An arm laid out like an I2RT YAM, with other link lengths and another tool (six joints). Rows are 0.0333 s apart.
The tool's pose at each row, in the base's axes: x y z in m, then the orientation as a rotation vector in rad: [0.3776, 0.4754, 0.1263, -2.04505, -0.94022, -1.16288]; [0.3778, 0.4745, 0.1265, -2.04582, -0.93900, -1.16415]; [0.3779, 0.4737, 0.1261, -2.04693, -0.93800, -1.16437]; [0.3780, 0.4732, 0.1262, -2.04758, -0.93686, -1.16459]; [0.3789, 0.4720, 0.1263, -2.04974, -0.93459, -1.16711]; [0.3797, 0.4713, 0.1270, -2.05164, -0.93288, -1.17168]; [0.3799, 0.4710, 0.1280, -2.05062, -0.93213, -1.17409]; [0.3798, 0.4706, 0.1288, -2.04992, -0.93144, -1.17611]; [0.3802, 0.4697, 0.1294, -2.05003, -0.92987, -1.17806]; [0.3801, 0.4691, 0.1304, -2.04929, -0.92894, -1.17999]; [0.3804, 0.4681, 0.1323, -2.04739, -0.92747, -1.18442]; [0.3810, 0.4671, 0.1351, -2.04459, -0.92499, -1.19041]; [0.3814, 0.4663, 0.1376, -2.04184, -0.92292, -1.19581]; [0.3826, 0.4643, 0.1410, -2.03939, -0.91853, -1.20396]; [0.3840, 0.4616, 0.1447, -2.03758, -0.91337, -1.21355]
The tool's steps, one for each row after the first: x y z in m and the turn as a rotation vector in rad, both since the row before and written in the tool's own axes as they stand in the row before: [0.0000, 0.0006, -0.0007, -0.00139, 0.00054, 0.00036]; [-0.0005, 0.0006, -0.0004, -0.00103, -0.00019, 0.00060]; [0.0000, 0.0004, -0.0004, -0.00071, 0.00011, 0.00071]; [0.0001, 0.0014, -0.0005, -0.00320, 0.00067, 0.00059]; [0.0007, 0.0009, -0.0005, -0.00409, 0.00155, -0.00060]; [0.0009, 0.0002, -0.0006, -0.00067, 0.00190, -0.00038]; [0.0006, 0.0000, -0.0007, -0.00068, 0.00152, -0.00028]; [0.0004, 0.0008, -0.0008, -0.00132, 0.00132, 0.00035]; [0.0007, 0.0001, -0.0009, -0.00063, 0.00158, -0.00007]; [0.0015, 0.0005, -0.0014, -0.00123, 0.00353, -0.00063]; [0.0024, 0.0007, -0.0017, -0.00155, 0.00506, -0.00050]; [0.0022, 0.0004, -0.0015, -0.00123, 0.00463, -0.00057]; [0.0029, 0.0016, -0.0024, -0.00325, 0.00643, -0.00003]; [0.0031, 0.0022, -0.0029, -0.00462, 0.00694, -0.00009]
